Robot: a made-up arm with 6 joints. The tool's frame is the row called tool.
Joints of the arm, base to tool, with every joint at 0 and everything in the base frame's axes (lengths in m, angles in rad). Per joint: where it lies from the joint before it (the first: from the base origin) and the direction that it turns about. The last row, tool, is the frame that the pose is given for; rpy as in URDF.
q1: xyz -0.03 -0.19 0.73 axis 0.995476 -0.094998 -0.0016
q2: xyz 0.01 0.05 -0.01 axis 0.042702 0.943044 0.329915
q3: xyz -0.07 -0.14 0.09 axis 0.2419 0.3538 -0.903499
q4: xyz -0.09 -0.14 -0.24 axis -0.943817 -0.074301 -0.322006
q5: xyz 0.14 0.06 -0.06 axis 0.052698 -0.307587 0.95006
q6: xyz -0.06 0.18 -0.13 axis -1 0 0
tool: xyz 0.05 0.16 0.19 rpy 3.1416 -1.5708 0
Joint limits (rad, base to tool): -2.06..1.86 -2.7..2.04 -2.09..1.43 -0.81..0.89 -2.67..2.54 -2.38..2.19
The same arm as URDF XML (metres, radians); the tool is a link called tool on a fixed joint. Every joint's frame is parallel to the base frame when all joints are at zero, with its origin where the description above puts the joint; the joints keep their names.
<robot name="arm">
<link name="base"/>
<link name="link1"/>
<link name="link2"/>
<link name="link3"/>
<link name="link4"/>
<link name="link5"/>
<link name="link6"/>
<link name="tool"/>
<joint name="q1" type="revolute"><parent link="base"/><child link="link1"/><origin xyz="-0.03 -0.19 0.73"/><axis xyz="0.995476 -0.094998 -0.0016"/><limit lower="-2.06" upper="1.86"/></joint>
<joint name="q2" type="revolute"><parent link="link1"/><child link="link2"/><origin xyz="0.01 0.05 -0.01"/><axis xyz="0.042702 0.943044 0.329915"/><limit lower="-2.7" upper="2.04"/></joint>
<joint name="q3" type="revolute"><parent link="link2"/><child link="link3"/><origin xyz="-0.07 -0.14 0.09"/><axis xyz="0.2419 0.3538 -0.903499"/><limit lower="-2.09" upper="1.43"/></joint>
<joint name="q4" type="revolute"><parent link="link3"/><child link="link4"/><origin xyz="-0.09 -0.14 -0.24"/><axis xyz="-0.943817 -0.074301 -0.322006"/><limit lower="-0.81" upper="0.89"/></joint>
<joint name="q5" type="revolute"><parent link="link4"/><child link="link5"/><origin xyz="0.14 0.06 -0.06"/><axis xyz="0.052698 -0.307587 0.95006"/><limit lower="-2.67" upper="2.54"/></joint>
<joint name="q6" type="revolute"><parent link="link5"/><child link="link6"/><origin xyz="-0.06 0.18 -0.13"/><axis xyz="-1 0 0"/><limit lower="-2.38" upper="2.19"/></joint>
<joint name="tool_joint" type="fixed"><parent link="link6"/><child link="tool"/><origin xyz="0.05 0.16 0.19" rpy="-3.1416 -1.5708 0"/></joint>
</robot>

